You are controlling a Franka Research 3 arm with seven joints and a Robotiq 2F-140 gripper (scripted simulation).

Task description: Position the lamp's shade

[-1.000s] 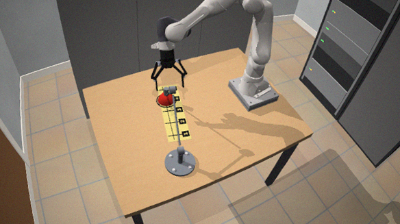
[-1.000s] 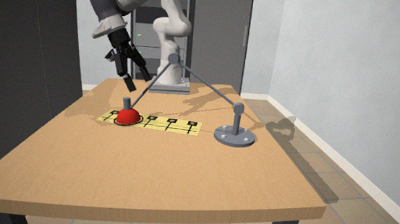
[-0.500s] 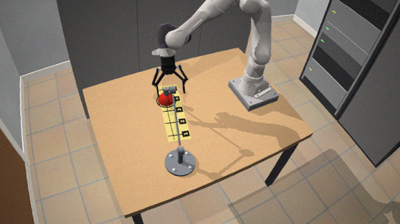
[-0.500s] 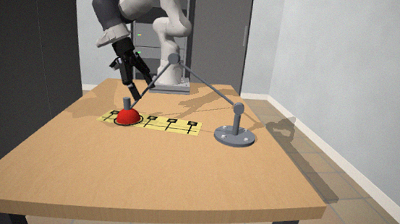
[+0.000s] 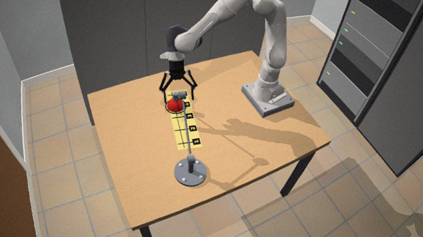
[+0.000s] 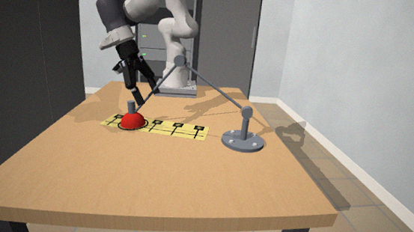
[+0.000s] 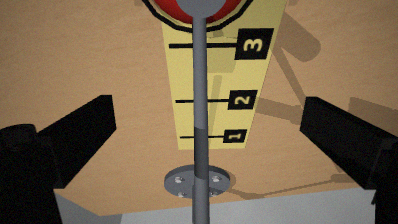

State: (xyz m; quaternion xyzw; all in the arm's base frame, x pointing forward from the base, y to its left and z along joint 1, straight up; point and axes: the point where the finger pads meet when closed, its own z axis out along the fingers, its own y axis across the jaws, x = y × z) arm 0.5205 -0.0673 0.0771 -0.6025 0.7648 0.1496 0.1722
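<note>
The yellow numbered strip lies 2 cm behind my hand, 2 cm to the left of it and 13 cm below it. Round my hand: grey round foot (9 cm ahead, 36 cm to the left, 10 cm below).
</note>
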